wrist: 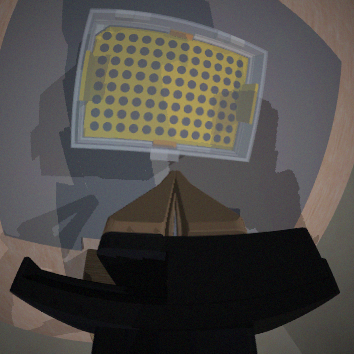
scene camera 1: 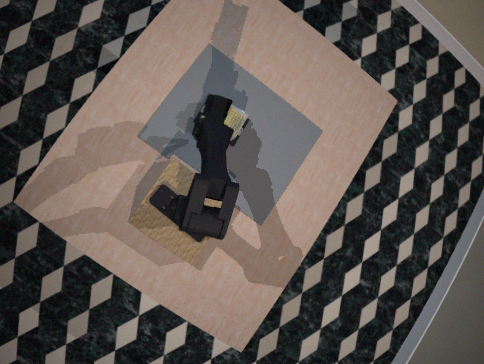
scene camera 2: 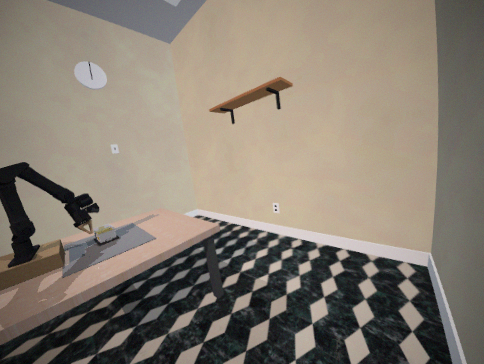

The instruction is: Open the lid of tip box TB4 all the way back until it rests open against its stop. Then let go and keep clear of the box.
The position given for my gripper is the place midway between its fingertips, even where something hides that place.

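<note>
My gripper (wrist: 174,177) is shut and holds nothing. There is a clear lid (wrist: 160,84) here, and a grey mat too, which I see at (scene camera 1: 277,138), at (wrist: 62,193) and again at (scene camera 2: 83,253).
</note>
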